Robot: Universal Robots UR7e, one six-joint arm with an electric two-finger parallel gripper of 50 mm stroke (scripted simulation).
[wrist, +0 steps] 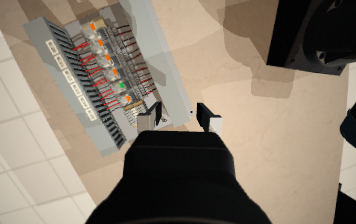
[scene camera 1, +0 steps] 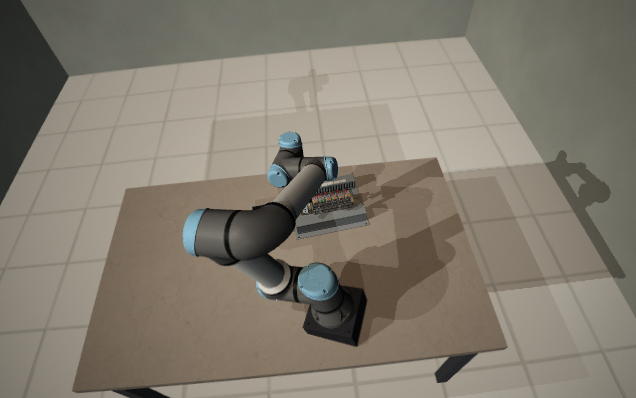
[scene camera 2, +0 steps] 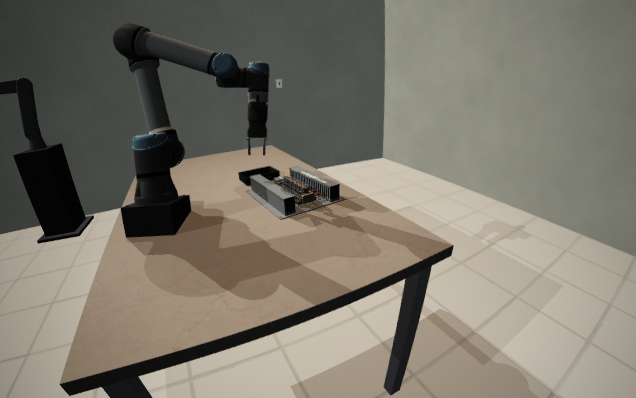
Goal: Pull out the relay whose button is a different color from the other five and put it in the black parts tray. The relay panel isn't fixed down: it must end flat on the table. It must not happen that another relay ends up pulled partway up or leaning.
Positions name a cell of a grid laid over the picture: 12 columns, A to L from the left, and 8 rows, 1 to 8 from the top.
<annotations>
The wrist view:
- my gripper: G4
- relay panel: B2
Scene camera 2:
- relay panel: F5
</annotations>
